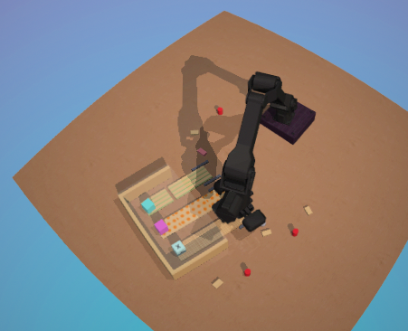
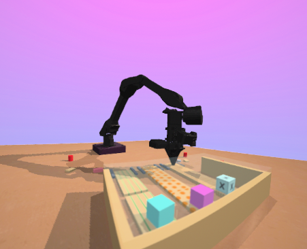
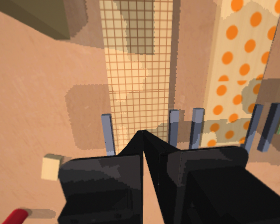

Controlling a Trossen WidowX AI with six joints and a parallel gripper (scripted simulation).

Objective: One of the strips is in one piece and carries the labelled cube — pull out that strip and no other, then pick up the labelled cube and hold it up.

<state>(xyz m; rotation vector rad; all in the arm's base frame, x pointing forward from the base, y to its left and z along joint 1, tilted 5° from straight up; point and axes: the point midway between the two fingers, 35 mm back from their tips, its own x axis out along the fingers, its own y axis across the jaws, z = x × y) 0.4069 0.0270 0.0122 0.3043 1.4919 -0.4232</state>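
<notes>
Right now the grid-patterned strip is 9 cm ahead of my gripper tip and 4 cm to the right of it. Round my gripper tip: tan block 1 cm ahead, 10 cm to the left.
</notes>
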